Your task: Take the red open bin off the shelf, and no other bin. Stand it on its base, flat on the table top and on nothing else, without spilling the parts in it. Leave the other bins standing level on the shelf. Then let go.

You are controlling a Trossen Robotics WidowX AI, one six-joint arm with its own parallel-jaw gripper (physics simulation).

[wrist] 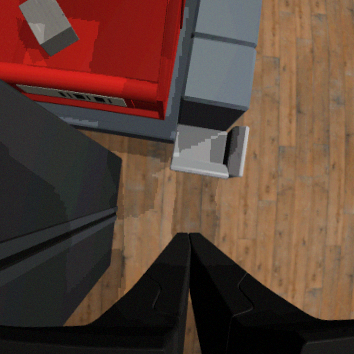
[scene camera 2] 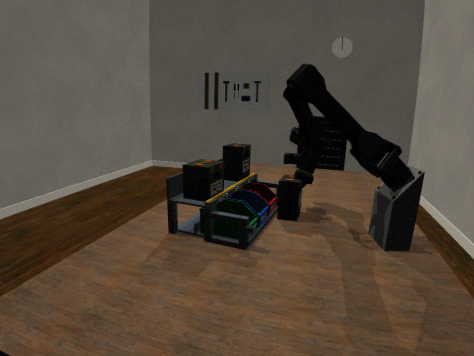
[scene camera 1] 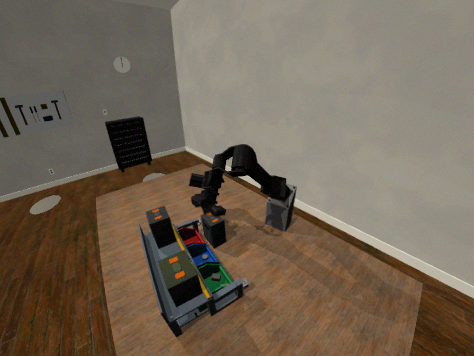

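Note:
The red open bin (scene camera 1: 189, 236) (scene camera 2: 264, 191) (wrist: 125, 45) stands on the low front level of the grey shelf (scene camera 1: 150, 260) (scene camera 2: 243, 235) (wrist: 220, 70), at its far end. A grey part lies in it, in the wrist view. The blue bin (scene camera 1: 199, 254) (scene camera 2: 252, 200) stands beside it, then the green bin (scene camera 1: 214, 284) (scene camera 2: 227, 226), both level. My gripper (scene camera 1: 219, 211) (scene camera 2: 306, 179) (wrist: 187, 242) is shut and empty. It is above and just outside the shelf's front at the red bin's end, pointing down, clear of the bin.
A tall dark box (scene camera 1: 215, 233) (scene camera 2: 289, 200) (wrist: 50, 170) stands on the table (scene camera 1: 310, 280) (scene camera 2: 150, 295) (wrist: 300, 200) before the red bin, close to my gripper. Two dark boxes (scene camera 1: 160, 227) (scene camera 1: 181, 280) stand on the upper level behind a yellow rail. A light grey bracket (wrist: 202, 150) juts from the shelf's corner.

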